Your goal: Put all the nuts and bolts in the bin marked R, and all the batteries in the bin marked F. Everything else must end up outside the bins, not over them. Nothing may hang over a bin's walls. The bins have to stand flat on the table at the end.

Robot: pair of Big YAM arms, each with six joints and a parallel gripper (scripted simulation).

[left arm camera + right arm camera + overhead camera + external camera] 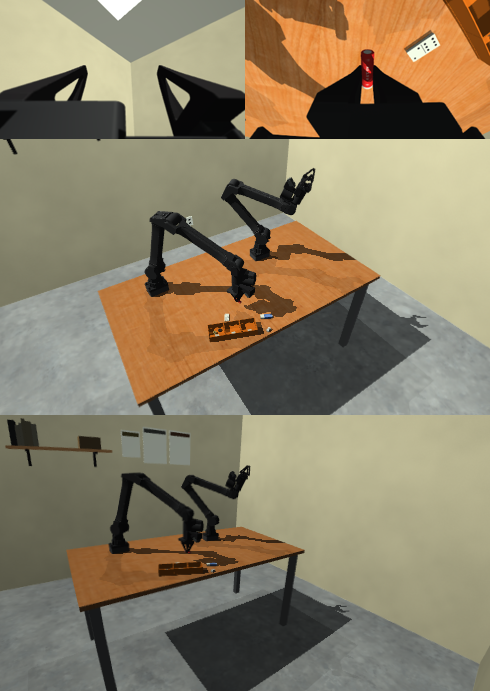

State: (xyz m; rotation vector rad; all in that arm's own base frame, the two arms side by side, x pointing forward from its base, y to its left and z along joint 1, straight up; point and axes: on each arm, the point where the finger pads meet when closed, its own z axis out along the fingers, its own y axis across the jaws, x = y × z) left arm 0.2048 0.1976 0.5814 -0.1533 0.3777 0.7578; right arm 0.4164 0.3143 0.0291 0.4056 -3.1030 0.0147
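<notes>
The orange bin unit lies 14 cm ahead of my right hand, 10 cm to the right of it and 5 cm below it. From my right hand the other things lie so: blue battery (13 cm ahead, 10 cm to the left, 6 cm below); then white domino (4 cm ahead, 9 cm to the right, 6 cm below); then red battery (right at my right hand).
</notes>
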